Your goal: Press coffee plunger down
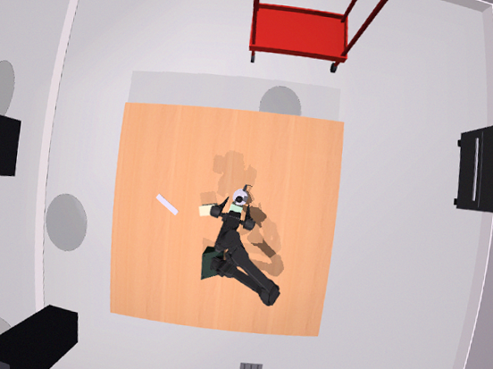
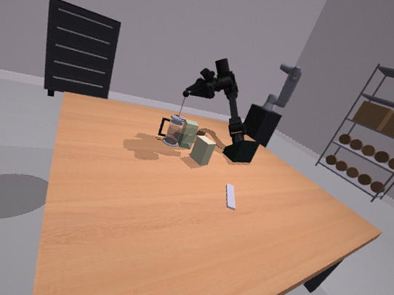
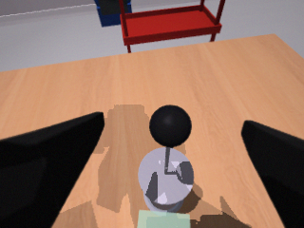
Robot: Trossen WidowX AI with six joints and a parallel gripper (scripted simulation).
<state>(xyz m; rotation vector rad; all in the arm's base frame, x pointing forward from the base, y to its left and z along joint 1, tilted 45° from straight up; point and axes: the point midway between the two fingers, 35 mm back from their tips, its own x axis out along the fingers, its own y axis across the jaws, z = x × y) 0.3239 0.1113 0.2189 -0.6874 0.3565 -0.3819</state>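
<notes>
Now: gripper tip 2 cm short of the glass coffee press, 1 cm to the left of it and 14 cm above it. Also, from my gripper tip: pale green box: 7 cm behind, 2 cm to the left, 20 cm below.
</notes>
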